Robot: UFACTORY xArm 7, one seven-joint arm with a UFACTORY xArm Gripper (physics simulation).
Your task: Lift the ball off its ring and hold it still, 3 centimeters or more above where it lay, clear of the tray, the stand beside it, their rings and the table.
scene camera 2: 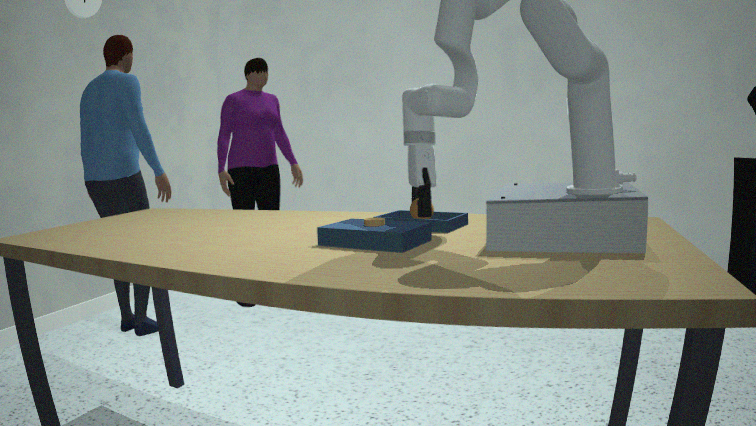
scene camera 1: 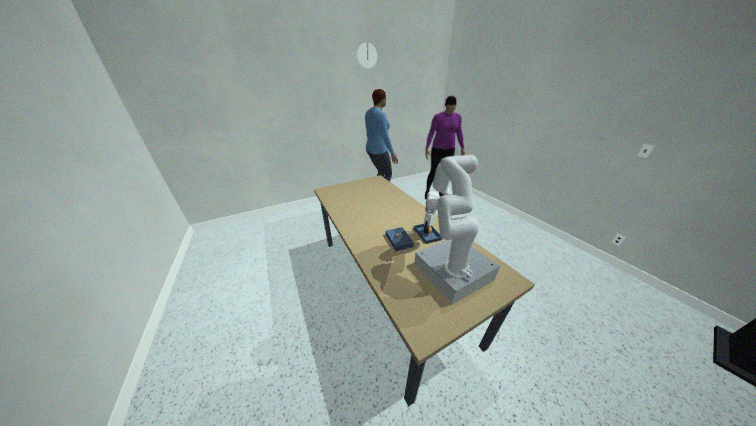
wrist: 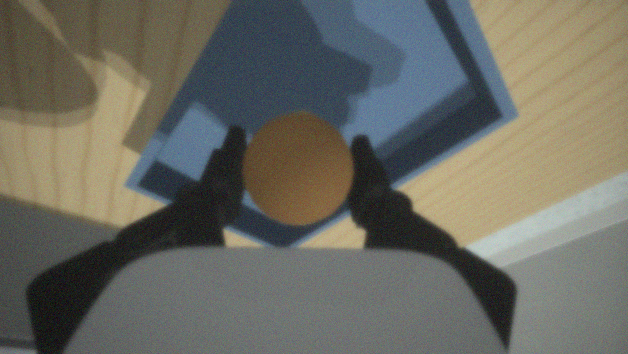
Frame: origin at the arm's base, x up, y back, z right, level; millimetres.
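Where they show: gripper, fingertip midpoint: [scene camera 2: 421,215] [scene camera 1: 427,231] [wrist: 299,151]; arm's base, origin of the base link: [scene camera 2: 595,191] [scene camera 1: 456,269].
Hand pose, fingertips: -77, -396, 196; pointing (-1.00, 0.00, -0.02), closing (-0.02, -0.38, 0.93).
Each offset is from my fingertips to the centre of the thing, as dx, dy, dz. "spot": to the spot under its first point. Level surfaces: height alone.
The orange ball @(+14, +1, +1) [scene camera 1: 429,231] [scene camera 2: 414,209] [wrist: 298,167] sits low in the blue tray [scene camera 2: 456,222] [wrist: 486,65], near one corner. My gripper [scene camera 1: 427,229] [scene camera 2: 421,208] [wrist: 299,151] points down and is shut on the ball, with a black finger against each side of it in the wrist view. The ring under the ball is hidden. The blue stand [scene camera 1: 404,246] [scene camera 2: 365,241] is beside the tray, with an orange-brown ring @(spot: +18, -55, -231) [scene camera 2: 374,222] on its top.
The wooden table @(dx -26) [scene camera 1: 359,211] [scene camera 2: 211,254] bears the tray, the stand and the grey base block [scene camera 1: 473,288] [scene camera 2: 566,227] of my arm. Two people, one in blue [scene camera 1: 376,129] [scene camera 2: 111,127] and one in purple [scene camera 1: 447,129] [scene camera 2: 251,129], stand beyond the table.
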